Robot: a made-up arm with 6 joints. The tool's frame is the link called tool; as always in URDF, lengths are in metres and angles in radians. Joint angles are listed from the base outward. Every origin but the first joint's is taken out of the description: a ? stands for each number. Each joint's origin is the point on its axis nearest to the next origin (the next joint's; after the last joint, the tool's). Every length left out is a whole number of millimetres.
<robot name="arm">
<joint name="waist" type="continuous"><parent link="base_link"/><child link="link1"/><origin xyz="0.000 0.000 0.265"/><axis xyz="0 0 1"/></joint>
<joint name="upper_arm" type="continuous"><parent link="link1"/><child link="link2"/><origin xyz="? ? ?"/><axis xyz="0 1 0"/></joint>
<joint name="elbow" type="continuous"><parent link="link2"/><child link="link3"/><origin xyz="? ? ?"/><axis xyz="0 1 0"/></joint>
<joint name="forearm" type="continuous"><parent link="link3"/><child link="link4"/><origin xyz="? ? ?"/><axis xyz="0 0 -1"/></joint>
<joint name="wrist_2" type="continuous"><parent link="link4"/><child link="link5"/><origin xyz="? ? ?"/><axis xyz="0 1 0"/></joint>
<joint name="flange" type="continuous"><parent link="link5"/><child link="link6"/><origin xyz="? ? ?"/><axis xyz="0 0 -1"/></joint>
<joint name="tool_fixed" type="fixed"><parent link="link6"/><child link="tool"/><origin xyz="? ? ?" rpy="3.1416 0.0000 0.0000"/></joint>
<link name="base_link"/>
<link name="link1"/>
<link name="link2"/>
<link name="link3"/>
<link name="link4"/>
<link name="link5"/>
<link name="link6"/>
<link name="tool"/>
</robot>
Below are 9 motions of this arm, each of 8 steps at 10 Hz.
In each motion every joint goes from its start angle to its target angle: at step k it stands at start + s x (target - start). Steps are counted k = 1, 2, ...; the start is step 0. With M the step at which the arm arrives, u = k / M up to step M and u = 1 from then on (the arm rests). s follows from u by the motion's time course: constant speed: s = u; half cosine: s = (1 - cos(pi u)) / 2; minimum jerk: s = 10 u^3 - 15 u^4 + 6 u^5.
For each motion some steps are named. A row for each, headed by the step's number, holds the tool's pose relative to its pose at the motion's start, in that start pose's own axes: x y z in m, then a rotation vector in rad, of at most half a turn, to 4 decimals.
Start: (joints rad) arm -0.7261 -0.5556 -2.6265 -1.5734 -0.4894 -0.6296
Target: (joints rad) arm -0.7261 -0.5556 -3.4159 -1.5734 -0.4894 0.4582
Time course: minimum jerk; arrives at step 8
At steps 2, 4, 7, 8:
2: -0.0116 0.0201 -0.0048 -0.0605 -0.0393 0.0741
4: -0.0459 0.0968 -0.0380 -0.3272 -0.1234 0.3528
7: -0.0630 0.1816 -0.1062 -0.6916 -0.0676 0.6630
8: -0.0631 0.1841 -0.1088 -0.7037 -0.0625 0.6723

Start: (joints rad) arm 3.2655 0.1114 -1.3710 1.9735 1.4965 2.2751
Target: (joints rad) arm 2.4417 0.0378 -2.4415 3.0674 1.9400 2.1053
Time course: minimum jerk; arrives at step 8
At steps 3, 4, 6, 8:
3: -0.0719 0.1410 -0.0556 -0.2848 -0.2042 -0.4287
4: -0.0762 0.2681 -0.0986 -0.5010 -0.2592 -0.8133
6: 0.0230 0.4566 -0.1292 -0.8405 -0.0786 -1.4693
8: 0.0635 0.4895 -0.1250 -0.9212 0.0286 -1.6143

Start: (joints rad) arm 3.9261 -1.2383 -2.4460 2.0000 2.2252 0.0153
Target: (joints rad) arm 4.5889 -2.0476 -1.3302 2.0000 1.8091 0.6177
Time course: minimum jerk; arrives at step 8
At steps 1, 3, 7, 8:
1: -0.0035 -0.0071 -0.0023 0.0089 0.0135 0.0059
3: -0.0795 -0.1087 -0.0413 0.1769 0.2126 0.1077
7: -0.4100 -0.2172 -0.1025 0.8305 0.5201 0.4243
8: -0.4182 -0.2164 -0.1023 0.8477 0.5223 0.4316

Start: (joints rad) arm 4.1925 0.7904 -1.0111 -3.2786 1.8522 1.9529
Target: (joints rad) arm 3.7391 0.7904 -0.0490 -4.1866 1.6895 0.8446
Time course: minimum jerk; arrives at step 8
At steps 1, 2, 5, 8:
1: -0.0025 -0.0002 -0.0055 0.0194 -0.0001 -0.0151
2: -0.0143 -0.0001 -0.0359 0.1239 0.0038 -0.0917
5: -0.0097 0.0583 -0.2479 0.7077 0.2299 -0.3576
8: 0.0359 0.1142 -0.3133 0.8002 0.3932 -0.3367

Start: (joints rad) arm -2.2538 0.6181 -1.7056 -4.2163 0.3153 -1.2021
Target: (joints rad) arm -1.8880 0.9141 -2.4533 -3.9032 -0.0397 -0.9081
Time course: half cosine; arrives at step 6
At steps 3, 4, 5, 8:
3: -0.0635 -0.0838 0.0726 0.1289 0.0648 0.2118
4: -0.1085 -0.1251 0.0962 0.1959 0.0656 0.3402
5: -0.1461 -0.1539 0.1075 0.2428 0.0516 0.4414
8: -0.1607 -0.1641 0.1104 0.2591 0.0434 0.4798

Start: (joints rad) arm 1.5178 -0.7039 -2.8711 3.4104 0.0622 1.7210
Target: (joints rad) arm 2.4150 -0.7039 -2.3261 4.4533 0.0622 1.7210
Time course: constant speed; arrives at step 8
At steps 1, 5, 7, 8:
1: -0.0366 -0.0049 -0.0012 0.0378 -0.0846 0.2292
5: -0.1548 -0.0446 -0.0240 0.1406 -0.4212 1.1659
7: -0.1979 -0.0729 -0.0421 0.1737 -0.5921 1.6387
8: -0.2156 -0.0888 -0.0521 0.1888 -0.6796 1.8742

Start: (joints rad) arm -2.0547 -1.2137 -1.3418 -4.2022 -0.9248 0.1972
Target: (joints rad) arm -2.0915 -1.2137 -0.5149 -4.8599 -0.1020 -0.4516
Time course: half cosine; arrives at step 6
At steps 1, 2, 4, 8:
1: 0.0004 0.0074 0.0081 0.0009 -0.0285 -0.1099
2: 0.0031 0.0306 0.0286 -0.0145 -0.1130 -0.4146
4: 0.0301 0.1168 0.0671 -0.1934 -0.4273 -1.2323
8: 0.0606 0.1692 0.0717 -0.3579 -0.6556 -1.5938

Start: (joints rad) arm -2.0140 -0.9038 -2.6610 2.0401 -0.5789 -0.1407
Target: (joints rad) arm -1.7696 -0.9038 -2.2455 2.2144 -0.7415 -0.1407
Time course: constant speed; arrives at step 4
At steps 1, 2, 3, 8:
1: 0.0320 0.0285 0.0144 -0.1378 0.0907 0.0372
2: 0.0624 0.0587 0.0228 -0.2781 0.1791 0.0713
3: 0.0909 0.0897 0.0255 -0.4208 0.2647 0.1014
8: 0.1169 0.1206 0.0227 -0.5660 0.3472 0.1270

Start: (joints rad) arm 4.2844 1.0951 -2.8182 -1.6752 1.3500 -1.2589
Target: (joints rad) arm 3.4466 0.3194 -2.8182 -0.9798 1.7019 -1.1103
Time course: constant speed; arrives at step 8
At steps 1, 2, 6, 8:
1: -0.0735 -0.0262 0.0774 0.1593 -0.0037 0.1203
2: -0.1498 -0.0633 0.1426 0.3065 -0.0143 0.2453
6: -0.4555 -0.2706 0.2529 0.7489 -0.1112 0.7764
8: -0.5886 -0.3725 0.2148 0.8676 -0.1831 1.0434

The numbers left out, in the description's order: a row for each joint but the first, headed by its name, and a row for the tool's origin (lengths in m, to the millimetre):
upper_arm: 0.000 0.000 0.000
elbow: 0.085 0.000 0.452
forearm: 0.055 0.000 -0.242
wrist_2: 0.000 0.000 0.000
flange: 0.065 0.000 -0.083
tool: 0.000 0.000 0.000

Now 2 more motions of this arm.
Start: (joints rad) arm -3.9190 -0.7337 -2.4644 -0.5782 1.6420 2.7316
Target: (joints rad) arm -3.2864 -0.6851 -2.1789 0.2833 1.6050 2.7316
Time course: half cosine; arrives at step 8
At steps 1, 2, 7, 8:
1: -0.0012 0.0009 0.0077 -0.0556 -0.0133 -0.0097
2: -0.0046 0.0050 0.0282 -0.2142 -0.0509 -0.0365
7: -0.0248 0.0673 0.1111 -1.4169 -0.2999 -0.1979
8: -0.0253 0.0702 0.1123 -1.4734 -0.3087 -0.2040

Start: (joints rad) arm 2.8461 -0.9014 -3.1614 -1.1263 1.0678 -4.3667
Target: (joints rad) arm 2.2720 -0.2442 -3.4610 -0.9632 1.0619 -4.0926
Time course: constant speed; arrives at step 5
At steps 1, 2, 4, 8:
1: -0.0949 0.0368 -0.0243 0.0402 -0.0317 -0.0552
2: -0.1776 0.0894 -0.0424 0.0739 -0.0566 -0.1124
4: -0.2965 0.2284 -0.0537 0.1247 -0.0830 -0.2296
8: -0.3296 0.3068 -0.0451 0.1440 -0.0833 -0.2877

